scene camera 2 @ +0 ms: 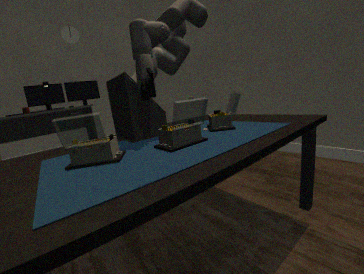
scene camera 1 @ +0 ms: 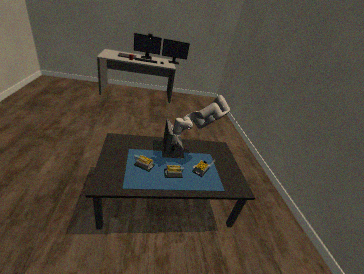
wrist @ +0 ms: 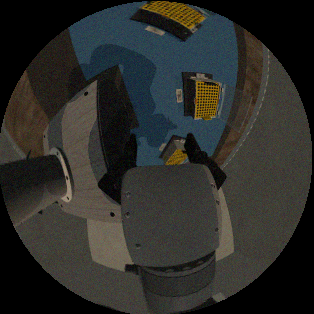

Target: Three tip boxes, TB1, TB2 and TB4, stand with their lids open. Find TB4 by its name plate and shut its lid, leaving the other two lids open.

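Places are measured from the arm's base along level axes (x right, y down, z ahead), in metres.
Where they show: gripper, fingertip midpoint: (scene camera 2: 148, 99) (scene camera 1: 173, 148) (wrist: 161, 138); arm's base at its link origin: (scene camera 2: 130, 93) (wrist: 59, 174).
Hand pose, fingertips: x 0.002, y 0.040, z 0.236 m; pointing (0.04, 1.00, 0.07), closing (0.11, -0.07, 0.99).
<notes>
Things, the pixels of their centre, and the offset from my fingertips. "pt": a spot on its surface instead. Level surfaces: height alone.
- left box at a spot on its surface: (scene camera 2: 93, 152) pt dz +0.132, dx +0.244, dy +0.128 m
- middle box at a spot on its surface: (scene camera 2: 182, 136) pt dz +0.200, dx -0.012, dy +0.130 m
- right box at the middle of its body: (scene camera 2: 216, 120) (scene camera 1: 200, 166) dz +0.063, dx -0.283, dy +0.133 m
- left lid at a spot on its surface: (scene camera 2: 77, 130) pt dz +0.157, dx +0.271, dy +0.057 m
- middle lid at a spot on its surface: (scene camera 2: 190, 110) pt dz +0.235, dx -0.029, dy +0.051 m
- right lid at a spot on its surface: (scene camera 2: 233, 103) pt dz +0.093, dx -0.366, dy +0.065 m
- blue mat at its surface level: dy +0.166 m
- dark table at its surface level: dy +0.169 m
Three tip boxes with yellow racks stand on the mat, lids open: left box (scene camera 1: 144, 162) (scene camera 2: 93, 152) (wrist: 175, 157), middle box (scene camera 1: 174, 171) (scene camera 2: 182, 136) (wrist: 206, 100), right box (scene camera 1: 201, 168) (scene camera 2: 220, 122) (wrist: 172, 16). The right box is TB1. Their clear lids stand up in scene camera 2: left lid (scene camera 2: 77, 130), middle lid (scene camera 2: 190, 110), right lid (scene camera 2: 233, 103). Name plates show in the wrist view but are too blurred to read; I cannot tell whether the left or middle box is TB4. My gripper (scene camera 2: 148, 92) (wrist: 161, 138) is open and empty, above the mat's back part, apart from the boxes.
The blue mat (scene camera 1: 142, 182) (scene camera 2: 60, 200) lies on the dark table (scene camera 1: 107, 170) (scene camera 2: 15, 240). The dark wedge-shaped robot base (scene camera 1: 169, 140) (scene camera 2: 122, 105) (wrist: 112, 115) stands behind the mat, close to the gripper. A desk (scene camera 1: 112, 54) with monitors stands at the back.
</notes>
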